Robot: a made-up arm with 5 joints.
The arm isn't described. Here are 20 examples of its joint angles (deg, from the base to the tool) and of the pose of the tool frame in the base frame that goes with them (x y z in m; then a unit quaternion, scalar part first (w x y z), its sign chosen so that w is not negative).
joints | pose
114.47 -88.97 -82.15 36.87 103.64 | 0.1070 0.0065 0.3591 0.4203 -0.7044 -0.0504 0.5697
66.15 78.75 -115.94 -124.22 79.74 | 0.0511 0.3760 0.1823 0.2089 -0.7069 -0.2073 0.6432
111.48 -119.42 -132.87 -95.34 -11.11 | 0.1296 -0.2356 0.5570 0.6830 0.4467 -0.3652 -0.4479
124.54 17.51 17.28 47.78 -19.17 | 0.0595 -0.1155 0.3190 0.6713 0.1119 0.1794 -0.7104
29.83 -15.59 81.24 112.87 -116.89 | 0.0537 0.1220 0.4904 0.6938 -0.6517 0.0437 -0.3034
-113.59 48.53 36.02 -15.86 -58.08 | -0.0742 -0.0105 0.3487 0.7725 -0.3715 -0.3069 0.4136
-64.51 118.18 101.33 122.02 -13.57 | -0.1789 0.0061 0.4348 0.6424 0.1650 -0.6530 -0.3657
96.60 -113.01 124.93 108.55 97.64 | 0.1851 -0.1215 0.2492 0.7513 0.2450 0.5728 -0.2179
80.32 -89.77 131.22 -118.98 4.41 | 0.2705 0.0927 0.4179 0.6752 0.5309 0.4685 0.2068
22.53 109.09 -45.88 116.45 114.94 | -0.1025 0.0334 0.5946 0.1744 0.4635 -0.6317 0.5965
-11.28 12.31 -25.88 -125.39 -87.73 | 0.0477 0.0656 0.2967 0.2071 0.1809 -0.1667 0.9469
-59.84 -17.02 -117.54 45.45 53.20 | -0.0157 0.0441 0.3807 0.0286 -0.7721 0.3533 -0.5274
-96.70 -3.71 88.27 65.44 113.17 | -0.1461 -0.1497 0.2438 0.5150 0.5409 -0.4387 -0.4998
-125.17 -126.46 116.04 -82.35 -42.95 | -0.1484 -0.1503 0.4242 0.2377 0.6066 -0.0393 -0.7576
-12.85 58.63 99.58 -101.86 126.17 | 0.1208 0.2174 0.1945 0.4144 -0.6310 0.3810 0.5338
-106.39 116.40 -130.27 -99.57 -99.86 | -0.0501 -0.1895 0.3649 0.4071 0.5884 0.1004 0.6914
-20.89 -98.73 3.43 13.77 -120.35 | 0.0085 0.0910 0.3387 0.4618 0.6716 -0.3531 -0.4593
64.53 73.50 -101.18 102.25 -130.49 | -0.0193 0.3097 0.3213 0.0162 0.7066 0.1682 -0.6872
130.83 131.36 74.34 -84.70 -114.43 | 0.2093 -0.0040 0.3698 0.1743 0.6135 -0.4612 0.6168
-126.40 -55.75 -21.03 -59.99 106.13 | -0.1711 0.1010 0.5661 0.0286 -0.4196 0.2475 -0.8728
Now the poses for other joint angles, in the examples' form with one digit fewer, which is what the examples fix.
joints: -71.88 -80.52 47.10 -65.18 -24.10
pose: -0.064 -0.023 0.474 0.652 0.535 -0.398 -0.361
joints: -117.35 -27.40 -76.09 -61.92 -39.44
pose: -0.106 0.096 0.243 0.737 -0.022 0.627 0.251
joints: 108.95 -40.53 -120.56 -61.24 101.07
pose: 0.008 -0.300 0.444 0.554 0.054 -0.831 -0.016
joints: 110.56 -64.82 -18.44 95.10 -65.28
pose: -0.011 -0.082 0.399 0.691 -0.452 -0.307 -0.474
